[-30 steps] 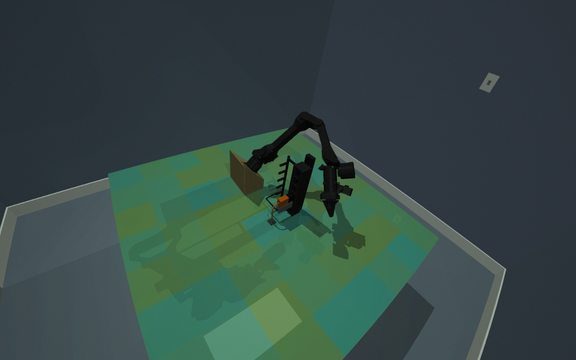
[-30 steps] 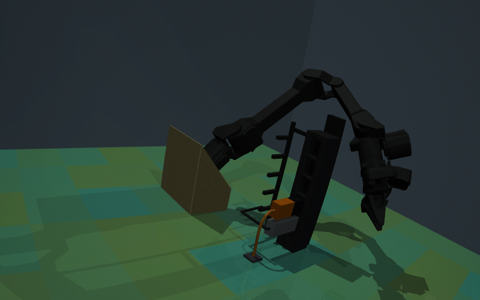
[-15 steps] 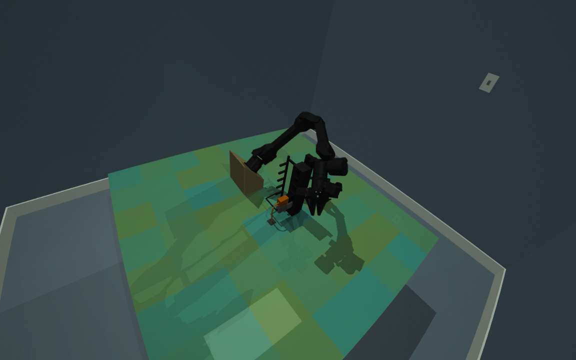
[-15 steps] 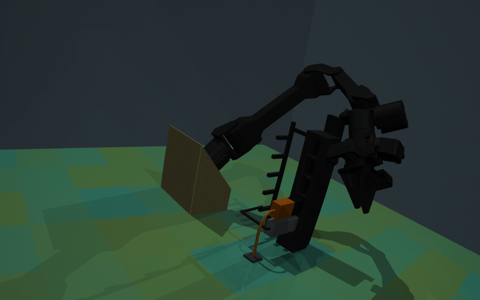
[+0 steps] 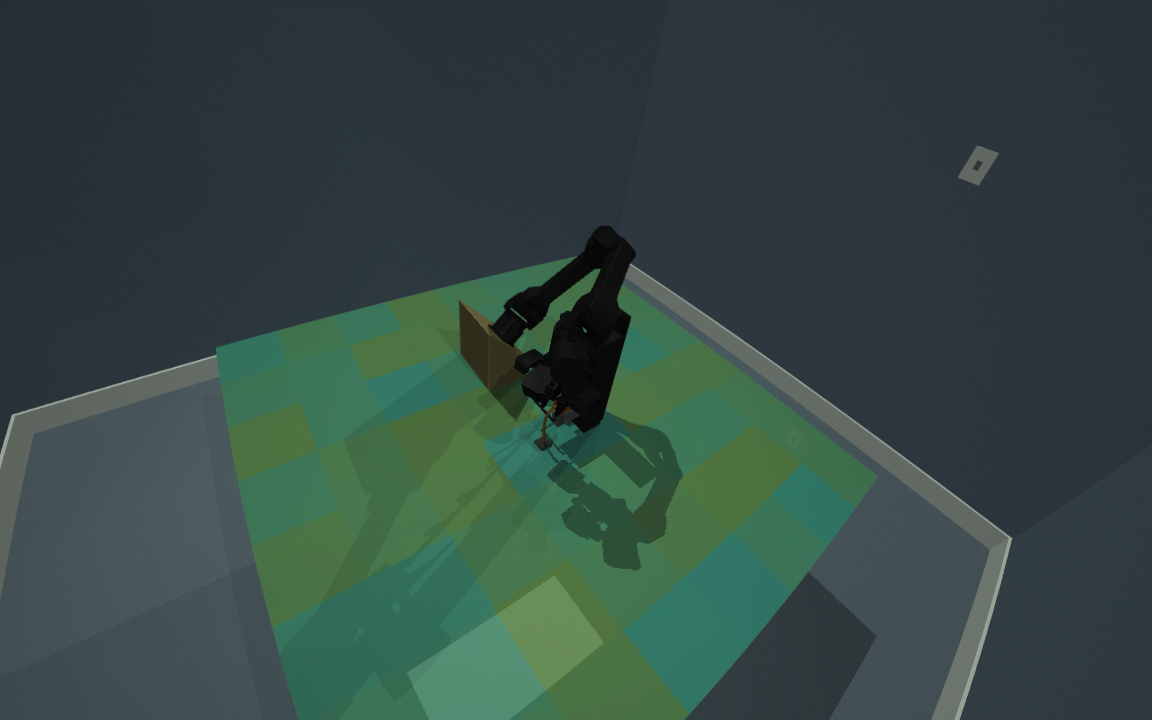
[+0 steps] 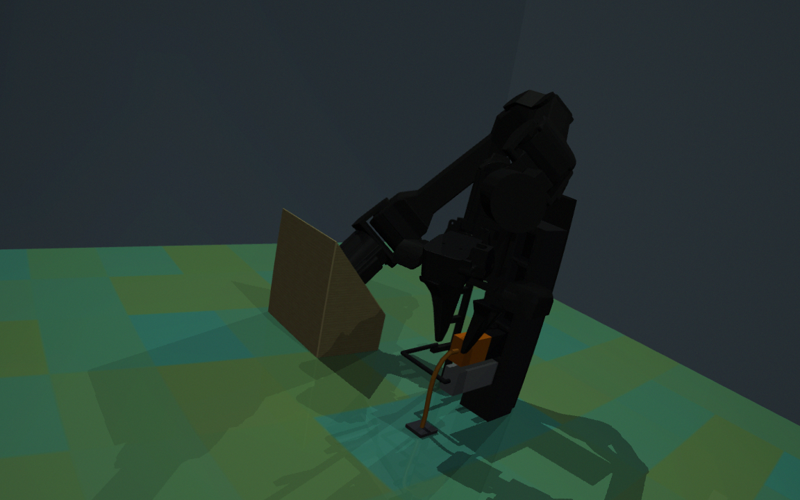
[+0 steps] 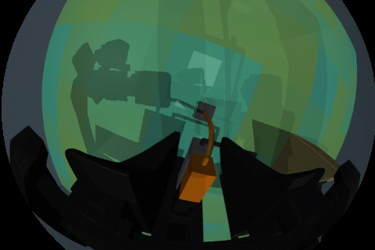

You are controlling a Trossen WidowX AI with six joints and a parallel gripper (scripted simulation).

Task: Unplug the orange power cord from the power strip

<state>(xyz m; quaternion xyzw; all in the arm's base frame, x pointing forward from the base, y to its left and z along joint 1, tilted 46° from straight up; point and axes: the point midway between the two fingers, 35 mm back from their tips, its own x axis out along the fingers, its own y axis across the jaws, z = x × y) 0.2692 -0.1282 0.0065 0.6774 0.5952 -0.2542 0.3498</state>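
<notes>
My gripper tip is 10 mm past the orange plug, 80 mm to the right of it and 10 mm above it. Round my gripper tip: dark anchor block (20 mm behind, 10 mm to the left, 130 mm below).
</notes>
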